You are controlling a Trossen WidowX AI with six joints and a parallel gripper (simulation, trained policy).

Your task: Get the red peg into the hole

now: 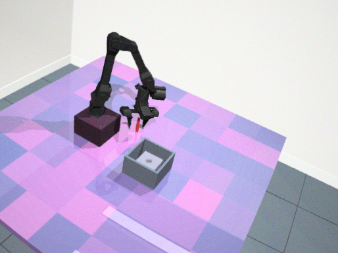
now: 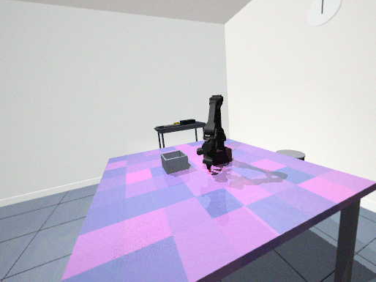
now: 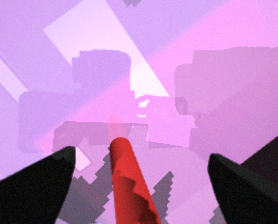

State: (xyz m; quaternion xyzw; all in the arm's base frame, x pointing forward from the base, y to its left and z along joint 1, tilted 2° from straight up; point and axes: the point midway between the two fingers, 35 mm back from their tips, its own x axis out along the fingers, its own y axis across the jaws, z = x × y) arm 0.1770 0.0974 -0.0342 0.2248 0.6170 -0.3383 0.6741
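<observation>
My gripper tip is 160 mm short of the pale plate, 210 mm to the left of it and 20 mm below it. Round my gripper tip: red peg (10 mm to the left, 10 mm above); grey box (160 mm ahead, 210 mm to the right).
</observation>
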